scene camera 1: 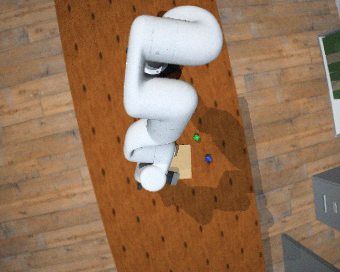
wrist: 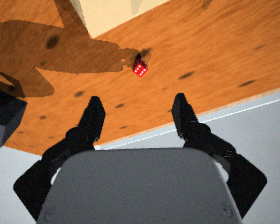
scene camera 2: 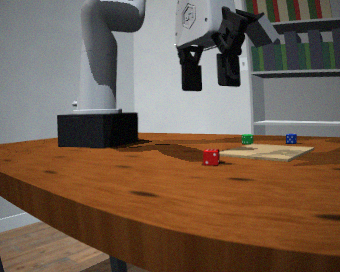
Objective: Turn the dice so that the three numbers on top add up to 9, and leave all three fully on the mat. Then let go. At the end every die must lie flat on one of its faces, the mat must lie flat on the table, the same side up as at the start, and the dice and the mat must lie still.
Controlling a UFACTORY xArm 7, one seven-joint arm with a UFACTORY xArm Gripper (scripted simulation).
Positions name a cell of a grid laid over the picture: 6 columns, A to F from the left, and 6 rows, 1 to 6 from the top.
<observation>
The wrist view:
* my gripper: C3
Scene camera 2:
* my gripper: D2
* tan mat: E4
</observation>
